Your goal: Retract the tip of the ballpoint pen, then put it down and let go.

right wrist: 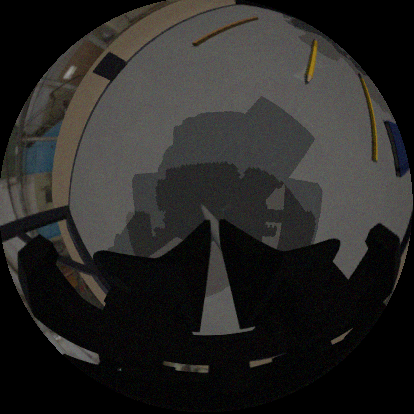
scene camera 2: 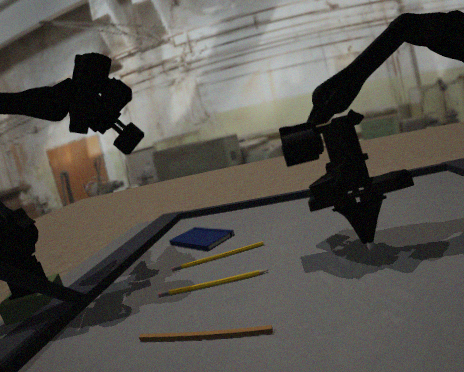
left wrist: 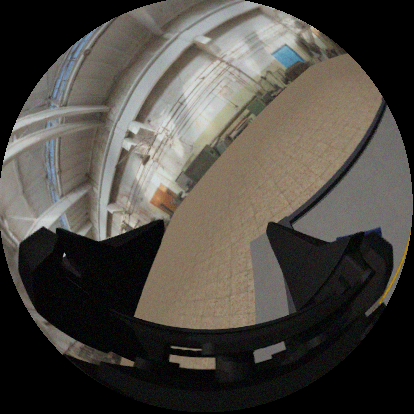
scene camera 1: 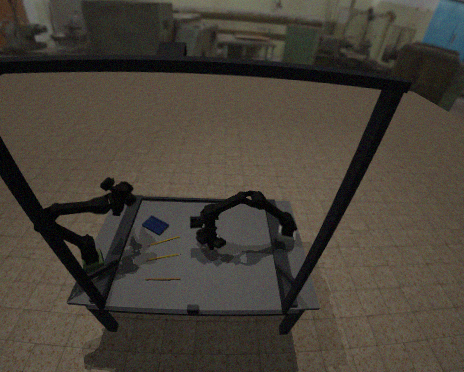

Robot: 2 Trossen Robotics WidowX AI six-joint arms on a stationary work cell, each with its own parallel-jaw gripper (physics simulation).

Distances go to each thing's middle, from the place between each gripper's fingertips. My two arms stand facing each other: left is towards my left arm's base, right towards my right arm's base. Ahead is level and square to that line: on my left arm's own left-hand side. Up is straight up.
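Scene:
There is the blue notebook [scene camera 2: 199, 238], 320 mm below my left hand, 140 mm to the right of it and 30 mm behind it.
Measured from my right hand instead, I find the notebook 310 mm to the left and 230 mm ahead.

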